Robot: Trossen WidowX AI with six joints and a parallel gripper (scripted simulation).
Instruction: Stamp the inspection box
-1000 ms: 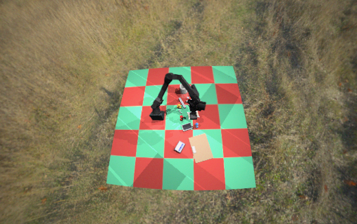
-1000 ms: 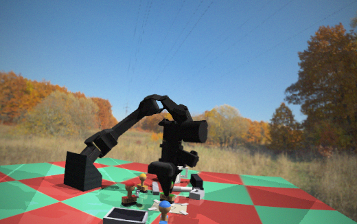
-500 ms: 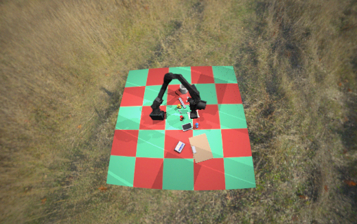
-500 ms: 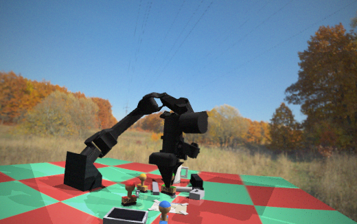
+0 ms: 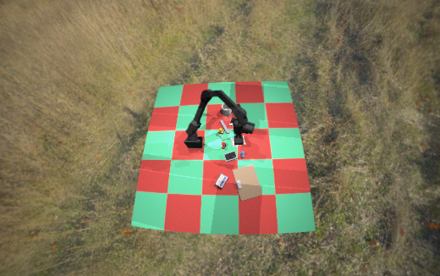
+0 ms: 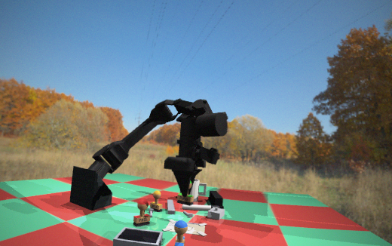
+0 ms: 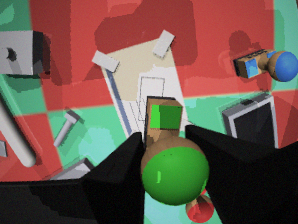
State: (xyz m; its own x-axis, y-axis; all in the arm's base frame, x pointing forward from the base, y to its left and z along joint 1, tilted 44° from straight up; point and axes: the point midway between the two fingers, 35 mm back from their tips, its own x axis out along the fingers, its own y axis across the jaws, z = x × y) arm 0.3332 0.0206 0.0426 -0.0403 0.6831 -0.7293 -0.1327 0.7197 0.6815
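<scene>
My gripper tip is 170 mm to the right of the white cylinder and 80 mm above it. Also, from my gripper tip: red-knobbed stamp (100 mm behind, 70 mm below, 50 mm to the right); then card (90 mm below); then green-knobbed stamp (right at my gripper tip).
</scene>
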